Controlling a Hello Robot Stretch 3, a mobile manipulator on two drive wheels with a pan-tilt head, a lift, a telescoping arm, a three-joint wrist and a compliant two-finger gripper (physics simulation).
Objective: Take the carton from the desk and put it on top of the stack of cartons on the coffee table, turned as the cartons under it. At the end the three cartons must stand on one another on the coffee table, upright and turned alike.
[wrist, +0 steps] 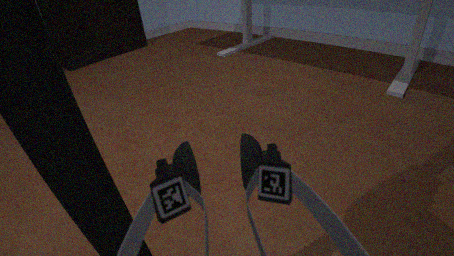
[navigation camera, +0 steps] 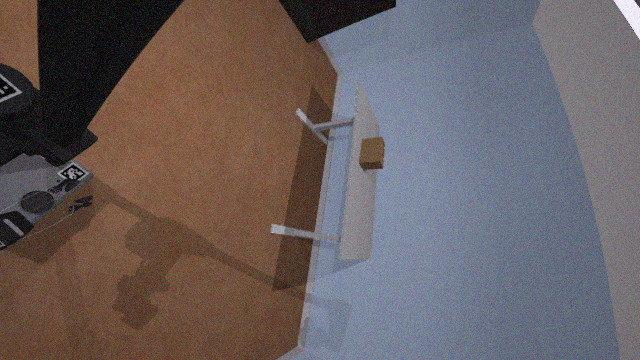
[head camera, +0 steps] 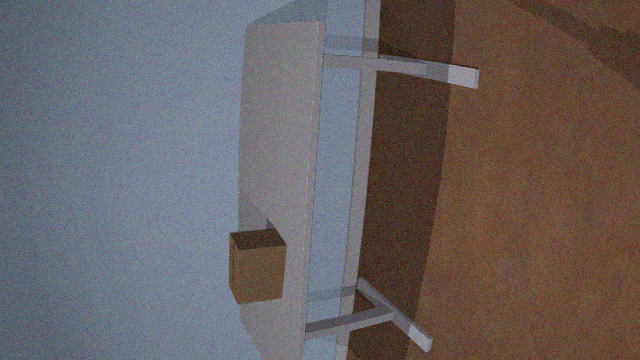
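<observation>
The brown carton stands on the light desk, nearer one end of it. The head and navigation views are turned sideways. The desk's legs also show at the top of the wrist view. My gripper is open, with bare floor seen between its fingertips. It is apart from the desk and carton. The coffee table and its stack of cartons do not show in these views.
A blue wall stands behind the desk. A dark block-like object stands off to one side. A black part of my robot crosses the navigation and wrist views. Shadows lie on the brown floor.
</observation>
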